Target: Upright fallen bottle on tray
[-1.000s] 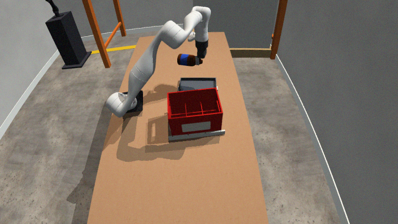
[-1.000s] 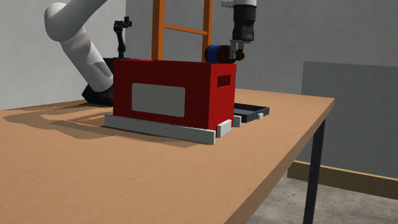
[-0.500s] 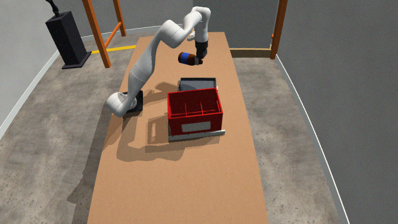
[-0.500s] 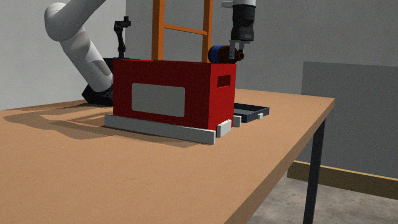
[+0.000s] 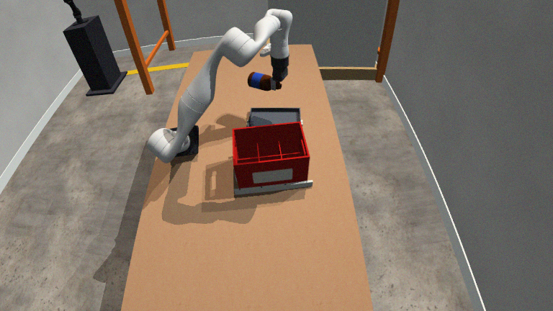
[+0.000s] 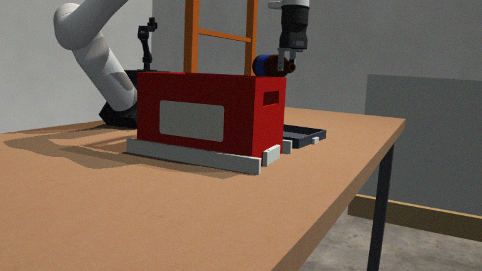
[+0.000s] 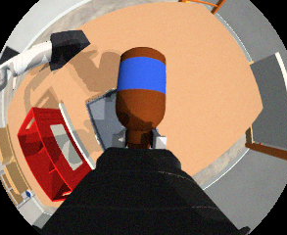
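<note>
Now: hand 5 cm past the brown bottle, 2 cm to the right of it and 1 cm above it. From my hand the other things lie so: dark grey tray 19 cm below, 5 cm to the right, 1 cm behind; then red crate 32 cm to the right, 12 cm below, 2 cm behind.
</note>
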